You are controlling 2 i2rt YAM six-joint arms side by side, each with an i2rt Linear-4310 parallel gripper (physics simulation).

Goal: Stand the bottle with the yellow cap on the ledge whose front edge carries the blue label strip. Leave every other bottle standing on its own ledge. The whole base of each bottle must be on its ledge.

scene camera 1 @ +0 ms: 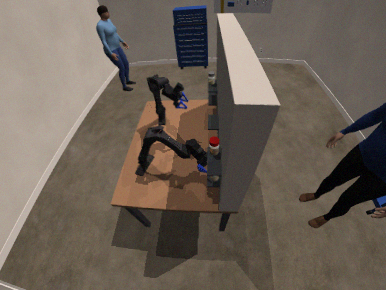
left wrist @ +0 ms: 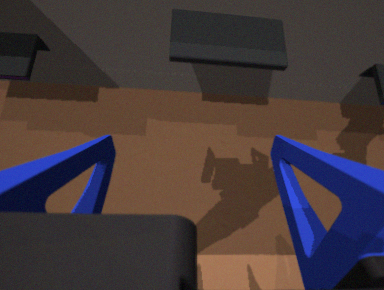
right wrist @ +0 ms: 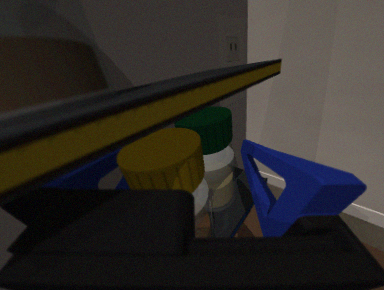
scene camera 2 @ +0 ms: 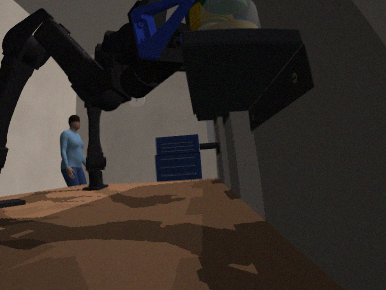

Scene:
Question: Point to a wall panel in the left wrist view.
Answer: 328,50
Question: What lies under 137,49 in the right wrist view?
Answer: A wall panel.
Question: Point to a wall panel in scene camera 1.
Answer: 243,135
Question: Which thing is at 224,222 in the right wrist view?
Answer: A blue-strip ledge.

